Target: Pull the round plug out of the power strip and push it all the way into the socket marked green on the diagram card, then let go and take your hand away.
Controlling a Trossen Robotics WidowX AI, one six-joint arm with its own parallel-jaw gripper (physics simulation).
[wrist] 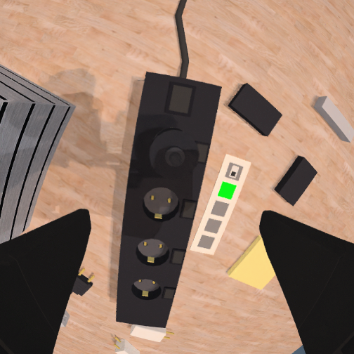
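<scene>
A black round plug (pixel 173 152) sits in the socket nearest the switch end of the black power strip (pixel 167 227). Its round body covers that socket, so how deep it sits is hard to judge. Three sockets below it in the view stand empty, with brass contacts showing. The diagram card (pixel 203 247) lies right of the strip; its green square (pixel 227 190) is next to the switch symbol, and three grey squares follow. My gripper (pixel 176 220) is open and empty, its fingertips wide apart on either side of the strip in the view, clear of the plug.
A ribbed metal block (pixel 35 140) stands at the left. Two black blocks (pixel 255 110) (pixel 296 180), a grey bar (pixel 334 119) and a yellow block (pixel 255 265) lie at the right. A small black plug (pixel 82 285) and a white plug (pixel 148 333) lie near the strip's lower end. A cable (pixel 183 40) leaves the top.
</scene>
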